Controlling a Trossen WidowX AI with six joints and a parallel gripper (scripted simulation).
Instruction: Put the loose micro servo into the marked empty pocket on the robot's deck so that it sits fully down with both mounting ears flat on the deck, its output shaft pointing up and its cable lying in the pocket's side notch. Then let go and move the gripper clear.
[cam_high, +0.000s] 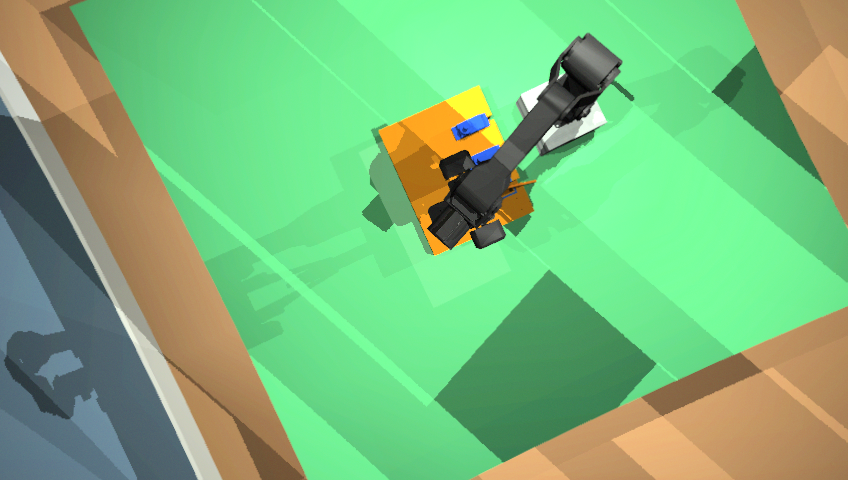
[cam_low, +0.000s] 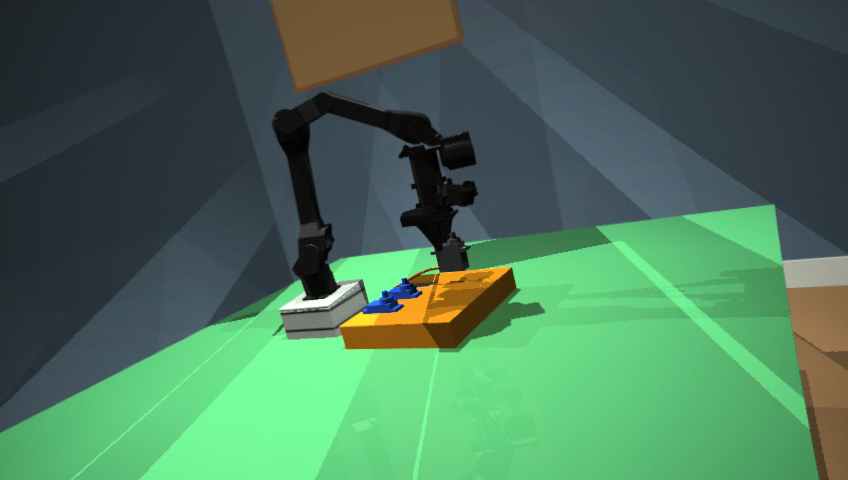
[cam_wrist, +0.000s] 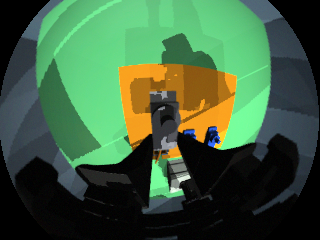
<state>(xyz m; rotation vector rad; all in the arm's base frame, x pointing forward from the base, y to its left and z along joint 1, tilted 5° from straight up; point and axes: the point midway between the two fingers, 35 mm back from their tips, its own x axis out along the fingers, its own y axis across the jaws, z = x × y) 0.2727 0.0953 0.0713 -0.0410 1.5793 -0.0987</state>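
Now: gripper tip 10 cm above the yellow deck, 8 cm to the left of it and 3 cm short of it.
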